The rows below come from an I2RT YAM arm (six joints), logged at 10 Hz.
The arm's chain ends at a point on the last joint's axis. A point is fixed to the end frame.
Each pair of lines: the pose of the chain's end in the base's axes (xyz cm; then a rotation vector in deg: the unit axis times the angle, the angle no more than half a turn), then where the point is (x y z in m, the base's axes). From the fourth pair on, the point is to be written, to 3 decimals.
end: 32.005, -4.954, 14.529, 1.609, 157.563, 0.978
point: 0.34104 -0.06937 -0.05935
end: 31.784, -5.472, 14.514, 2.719, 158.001, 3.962
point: 0.33703 -0.06666 -0.06029
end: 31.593, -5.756, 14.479, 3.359, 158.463, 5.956
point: 0.33326 -0.06425 -0.06104
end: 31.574, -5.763, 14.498, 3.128, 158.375, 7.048
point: 0.333 -0.062 -0.061
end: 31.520, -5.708, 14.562, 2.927, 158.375, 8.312
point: 0.333 -0.058 -0.060
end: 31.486, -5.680, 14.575, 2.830, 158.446, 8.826
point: 0.332 -0.056 -0.060
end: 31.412, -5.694, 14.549, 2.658, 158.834, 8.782
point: 0.330 -0.057 -0.061
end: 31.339, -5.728, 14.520, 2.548, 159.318, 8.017
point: 0.328 -0.059 -0.061
